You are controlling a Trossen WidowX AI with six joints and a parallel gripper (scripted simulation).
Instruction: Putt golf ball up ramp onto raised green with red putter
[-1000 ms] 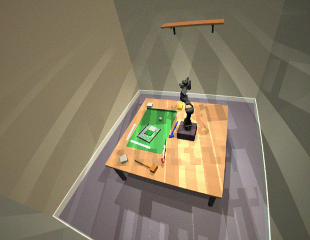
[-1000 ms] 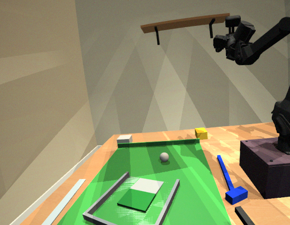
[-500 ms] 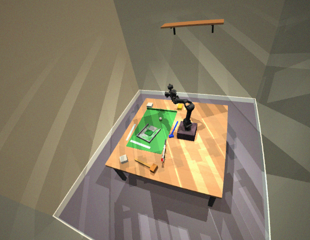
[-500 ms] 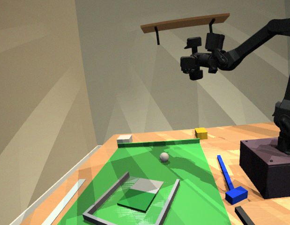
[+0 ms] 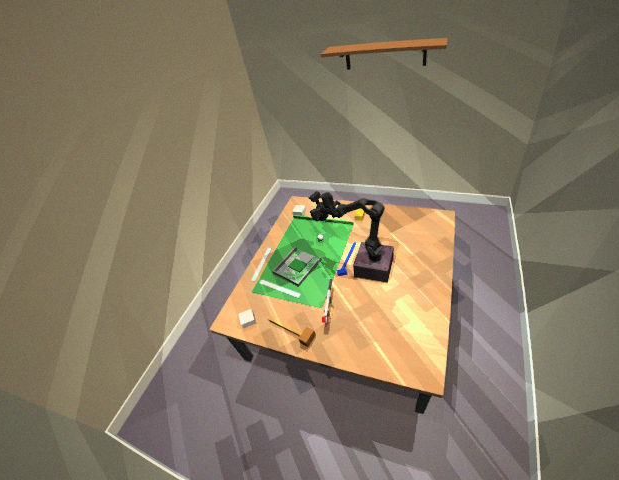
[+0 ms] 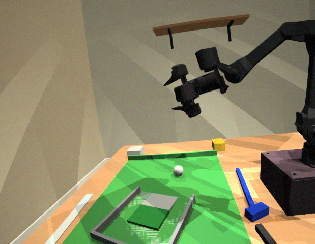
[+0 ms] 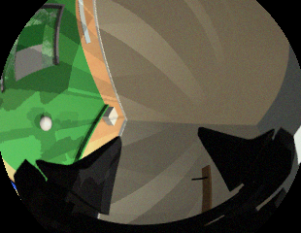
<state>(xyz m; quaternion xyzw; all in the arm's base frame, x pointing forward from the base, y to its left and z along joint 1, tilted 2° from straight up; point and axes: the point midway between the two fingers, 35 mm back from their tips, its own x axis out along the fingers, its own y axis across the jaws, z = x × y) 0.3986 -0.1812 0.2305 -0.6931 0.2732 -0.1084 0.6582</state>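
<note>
The blue putter lies 320 mm below my gripper tip, 240 mm behind it and 150 mm to the left of it. Also, from my gripper tip: white golf ball: 310 mm below, 10 mm to the right, 10 mm behind; then green mat: 330 mm below, 150 mm to the left, 50 mm ahead; then green rail: 320 mm below, 210 mm to the right, 30 mm ahead.
</note>
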